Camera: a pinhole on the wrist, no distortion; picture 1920 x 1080 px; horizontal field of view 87.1 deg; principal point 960.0 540.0 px. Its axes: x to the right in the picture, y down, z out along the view. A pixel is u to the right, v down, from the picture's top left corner.
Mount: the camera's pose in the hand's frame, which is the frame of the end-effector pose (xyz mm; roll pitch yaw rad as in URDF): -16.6 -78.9 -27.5 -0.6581 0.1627 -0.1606
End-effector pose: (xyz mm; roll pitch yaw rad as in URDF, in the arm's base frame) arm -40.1 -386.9 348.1 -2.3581 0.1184 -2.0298
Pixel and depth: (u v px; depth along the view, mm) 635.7 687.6 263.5
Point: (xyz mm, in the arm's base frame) 18.9 -346.3 150.7
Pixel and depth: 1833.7 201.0 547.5
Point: -8.2 -983.2 -37.2
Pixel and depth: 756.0 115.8 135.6
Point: 69.2 -417.7 296.0
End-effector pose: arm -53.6 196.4 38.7 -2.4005 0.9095 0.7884
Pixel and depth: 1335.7 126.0 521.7
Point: -351.9 328.0 -411.3
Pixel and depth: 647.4 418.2 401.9
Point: -353.2 73.6 -131.3
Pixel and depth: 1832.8 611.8 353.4
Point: -46.1 276.2 -370.5
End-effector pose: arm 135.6 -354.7 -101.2 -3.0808 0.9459 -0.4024
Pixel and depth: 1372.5 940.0 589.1
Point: -34.6 -713.2 -552.6
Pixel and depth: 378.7 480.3 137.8
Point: 27.8 -310.5 -107.4
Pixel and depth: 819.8 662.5 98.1
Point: 104.1 -327.5 -120.5
